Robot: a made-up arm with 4 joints.
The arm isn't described. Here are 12 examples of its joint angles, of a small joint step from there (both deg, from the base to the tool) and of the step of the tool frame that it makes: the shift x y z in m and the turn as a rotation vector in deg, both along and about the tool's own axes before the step.
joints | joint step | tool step
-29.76 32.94 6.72 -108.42 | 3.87 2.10 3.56 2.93 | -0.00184 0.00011 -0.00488 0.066 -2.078 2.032
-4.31 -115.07 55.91 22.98 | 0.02 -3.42 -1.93 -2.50 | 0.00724 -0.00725 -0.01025 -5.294 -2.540 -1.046
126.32 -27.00 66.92 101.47 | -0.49 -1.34 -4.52 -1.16 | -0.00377 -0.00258 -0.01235 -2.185 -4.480 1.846
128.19 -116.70 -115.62 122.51 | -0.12 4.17 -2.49 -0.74 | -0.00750 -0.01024 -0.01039 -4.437 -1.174 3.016
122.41 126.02 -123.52 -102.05 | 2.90 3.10 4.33 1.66 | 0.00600 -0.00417 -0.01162 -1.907 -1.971 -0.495
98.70 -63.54 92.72 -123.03 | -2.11 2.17 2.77 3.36 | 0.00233 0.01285 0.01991 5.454 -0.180 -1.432
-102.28 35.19 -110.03 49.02 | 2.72 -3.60 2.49 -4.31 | -0.00315 -0.00016 -0.00730 -0.171 0.046 1.401
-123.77 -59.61 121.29 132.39 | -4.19 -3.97 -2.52 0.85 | -0.02253 -0.00054 -0.02470 -3.585 -4.728 4.026
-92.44 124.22 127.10 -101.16 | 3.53 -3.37 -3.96 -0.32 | -0.02705 -0.01961 -0.00945 -4.169 6.725 1.739
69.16 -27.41 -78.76 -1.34 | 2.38 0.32 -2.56 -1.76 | 0.00425 -0.00287 -0.01205 -2.441 -1.970 -1.548
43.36 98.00 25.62 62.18 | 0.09 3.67 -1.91 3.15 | 0.00537 0.00724 0.00900 4.694 -0.320 -3.870
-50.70 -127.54 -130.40 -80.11 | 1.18 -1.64 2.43 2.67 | -0.00133 -0.00051 0.00477 3.478 -2.979 2.227
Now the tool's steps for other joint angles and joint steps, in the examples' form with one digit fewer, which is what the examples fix.
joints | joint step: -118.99 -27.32 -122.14 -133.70 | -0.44 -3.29 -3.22 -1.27
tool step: -0.0196 -0.0088 0.0070 1.25 0.95 3.93
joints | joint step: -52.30 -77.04 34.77 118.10 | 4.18 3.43 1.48 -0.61
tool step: 0.0165 -0.0034 -0.0013 0.52 3.30 -5.59
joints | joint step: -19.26 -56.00 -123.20 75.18 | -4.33 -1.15 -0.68 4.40
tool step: 0.0133 0.0173 0.0005 4.04 -3.62 -3.50
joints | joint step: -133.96 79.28 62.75 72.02 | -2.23 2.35 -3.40 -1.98
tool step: 0.0014 -0.0015 -0.0073 0.26 -0.87 -1.16
